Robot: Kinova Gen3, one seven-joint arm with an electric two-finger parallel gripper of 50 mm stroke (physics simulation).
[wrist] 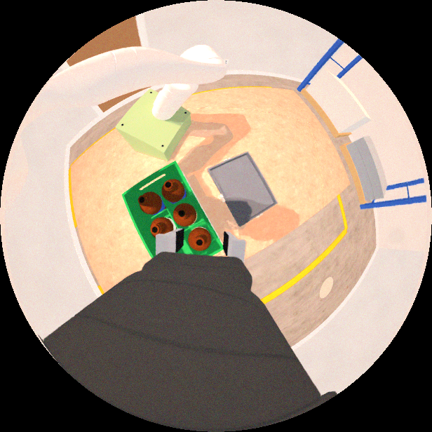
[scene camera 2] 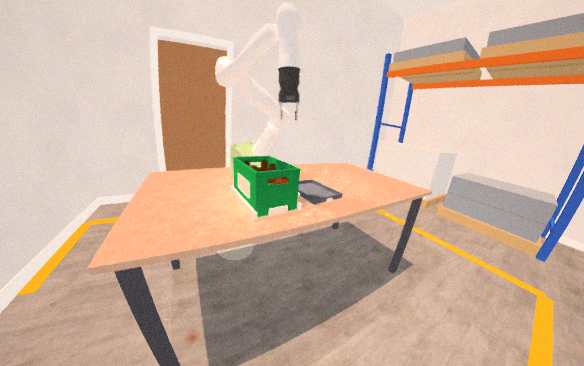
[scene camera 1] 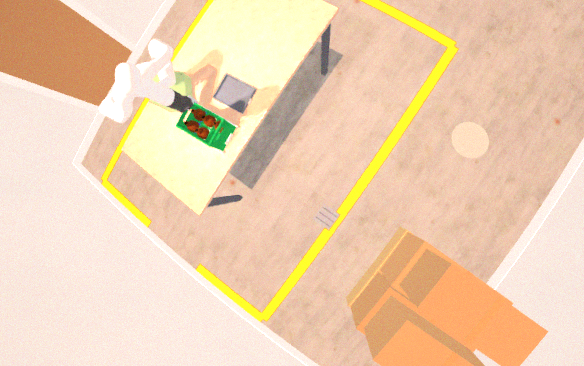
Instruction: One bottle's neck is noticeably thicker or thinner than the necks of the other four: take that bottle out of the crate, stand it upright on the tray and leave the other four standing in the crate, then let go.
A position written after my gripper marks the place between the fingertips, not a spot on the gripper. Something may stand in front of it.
In view: my gripper [scene camera 2: 288, 120].
My gripper shows as well in the wrist view [wrist: 203, 238].
